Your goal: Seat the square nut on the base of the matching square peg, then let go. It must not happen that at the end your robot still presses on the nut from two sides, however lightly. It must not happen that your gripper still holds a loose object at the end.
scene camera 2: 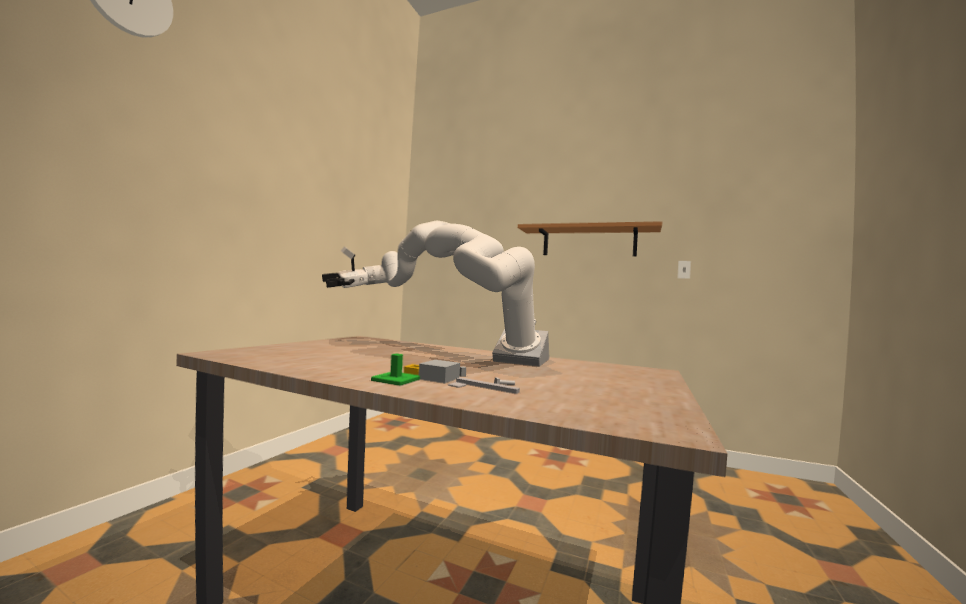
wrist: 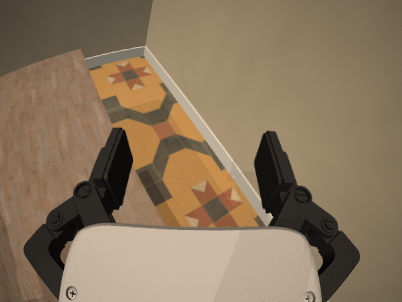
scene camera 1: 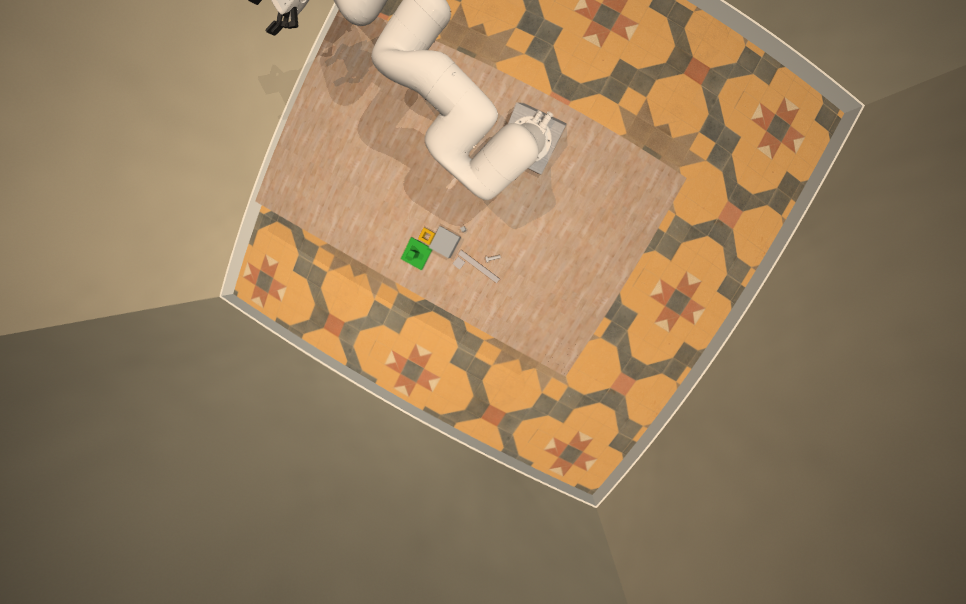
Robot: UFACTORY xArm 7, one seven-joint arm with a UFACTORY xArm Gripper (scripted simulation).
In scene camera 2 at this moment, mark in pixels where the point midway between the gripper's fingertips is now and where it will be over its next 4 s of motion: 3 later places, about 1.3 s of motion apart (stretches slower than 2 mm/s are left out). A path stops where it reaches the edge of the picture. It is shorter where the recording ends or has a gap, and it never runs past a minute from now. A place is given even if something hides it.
My gripper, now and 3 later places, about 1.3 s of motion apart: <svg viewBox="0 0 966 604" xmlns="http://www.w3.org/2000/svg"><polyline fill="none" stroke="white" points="324,280 288,267 311,293 417,338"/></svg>
